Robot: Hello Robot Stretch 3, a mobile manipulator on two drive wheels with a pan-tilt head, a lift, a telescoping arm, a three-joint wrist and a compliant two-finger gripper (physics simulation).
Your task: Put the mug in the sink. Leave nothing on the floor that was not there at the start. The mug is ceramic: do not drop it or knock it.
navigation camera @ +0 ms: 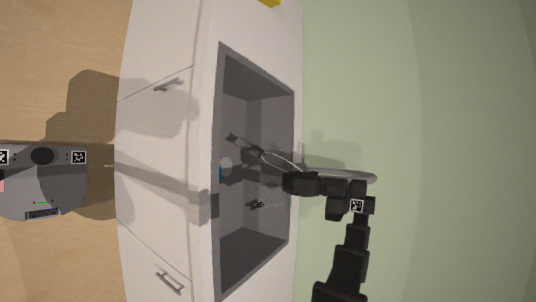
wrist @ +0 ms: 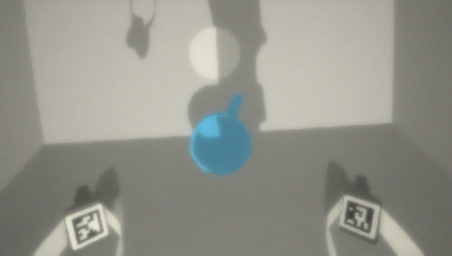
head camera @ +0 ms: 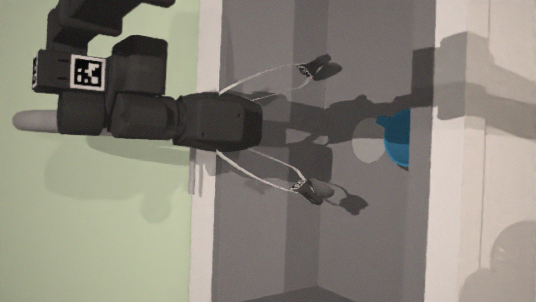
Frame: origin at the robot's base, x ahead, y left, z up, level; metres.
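Seen in the pictures: gripper, fingertip midpoint: (navigation camera: 247, 177) (wrist: 223, 183) (head camera: 333, 130); robot's base, link origin: (navigation camera: 43, 155).
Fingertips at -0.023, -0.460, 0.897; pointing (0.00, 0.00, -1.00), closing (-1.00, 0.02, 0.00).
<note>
Offsets run from my fingertips to a thing's top centre, as dx, dy, dz. "*": to the spot under its first point.
The blue mug @[-0.005, -0.013, -0.157] (head camera: 398, 140) (navigation camera: 221, 172) (wrist: 221, 145) is inside the grey sink (head camera: 260, 240) (navigation camera: 250, 80) (wrist: 325, 65), close to its front wall. In the wrist view it looks upright, with its round opening toward the camera and its handle pointing up the picture, toward the pale drain disc (head camera: 367, 150) (wrist: 204, 52). The sink's front edge hides part of the mug in the head and navigation views. My gripper (head camera: 321, 131) (navigation camera: 258, 178) (wrist: 223, 183) is open and empty over the sink. Its fingers are wide apart and clear of the mug.
The grey faucet (head camera: 35, 121) (navigation camera: 367, 176) is behind the wrist at the wall, partly hidden by it. A pale counter rim surrounds the sink. A yellow object @[* +0.616, -0.032, +0.036] (navigation camera: 270, 2) shows at the counter's far end. Drawer handles @[* +0.255, +0.204, -0.139] (navigation camera: 167, 84) (navigation camera: 170, 283) stick out at the front. My base (navigation camera: 45, 185) is on the wooden floor.
</note>
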